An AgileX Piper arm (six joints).
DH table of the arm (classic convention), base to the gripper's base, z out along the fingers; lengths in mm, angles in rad. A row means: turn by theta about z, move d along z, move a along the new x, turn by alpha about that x. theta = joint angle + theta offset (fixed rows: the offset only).
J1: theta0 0, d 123, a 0, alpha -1.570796
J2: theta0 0.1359, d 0, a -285, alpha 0
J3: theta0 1.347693, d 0, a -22, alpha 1.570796
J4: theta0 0, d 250.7, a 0, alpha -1.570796
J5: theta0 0, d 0, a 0, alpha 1.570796
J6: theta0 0, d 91, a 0, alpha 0
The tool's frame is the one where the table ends.
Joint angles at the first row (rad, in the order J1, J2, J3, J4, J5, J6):
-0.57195 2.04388 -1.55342 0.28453 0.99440 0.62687
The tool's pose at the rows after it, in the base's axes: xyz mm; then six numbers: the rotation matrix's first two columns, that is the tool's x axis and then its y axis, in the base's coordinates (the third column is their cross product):
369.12 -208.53 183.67 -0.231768 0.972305 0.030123 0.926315 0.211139 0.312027
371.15 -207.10 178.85 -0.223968 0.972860 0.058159 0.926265 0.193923 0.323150
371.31 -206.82 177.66 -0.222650 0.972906 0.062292 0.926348 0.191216 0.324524
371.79 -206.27 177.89 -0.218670 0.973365 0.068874 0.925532 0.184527 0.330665
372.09 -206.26 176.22 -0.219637 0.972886 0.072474 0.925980 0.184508 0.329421
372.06 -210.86 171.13 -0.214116 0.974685 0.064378 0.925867 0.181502 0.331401
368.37 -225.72 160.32 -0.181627 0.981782 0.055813 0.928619 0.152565 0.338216
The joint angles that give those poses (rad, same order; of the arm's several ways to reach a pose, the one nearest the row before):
-0.56664 2.06504 -1.55345 0.30161 0.96386 0.62477
-0.56663 2.07760 -1.55271 0.33400 0.96357 0.61913
-0.56663 2.07957 -1.55078 0.33897 0.96180 0.61780
-0.56665 2.07957 -1.55076 0.34934 0.96179 0.61778
-0.56663 2.08364 -1.55078 0.35165 0.96179 0.61553
-0.57498 2.09611 -1.55077 0.35165 0.94350 0.60694
-0.60830 2.12281 -1.55077 0.36025 0.90782 0.59145

